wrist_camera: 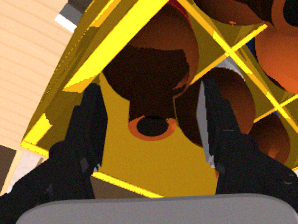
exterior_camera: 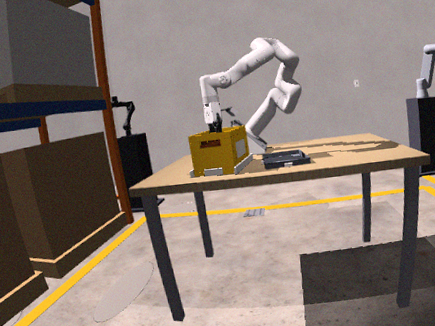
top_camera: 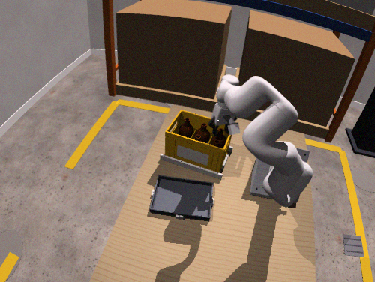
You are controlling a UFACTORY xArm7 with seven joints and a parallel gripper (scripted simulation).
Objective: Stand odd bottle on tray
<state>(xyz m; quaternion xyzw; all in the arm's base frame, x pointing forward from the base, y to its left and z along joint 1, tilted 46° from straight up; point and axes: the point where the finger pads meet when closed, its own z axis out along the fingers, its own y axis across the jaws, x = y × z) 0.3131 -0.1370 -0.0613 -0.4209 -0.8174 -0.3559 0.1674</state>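
Right now my hand is 9 cm short of the yellow crate, 3 cm to the right of it and 7 cm above it. From my hand the other things lie so: dark grey tray (10 cm ahead, 31 cm to the left, 15 cm below).
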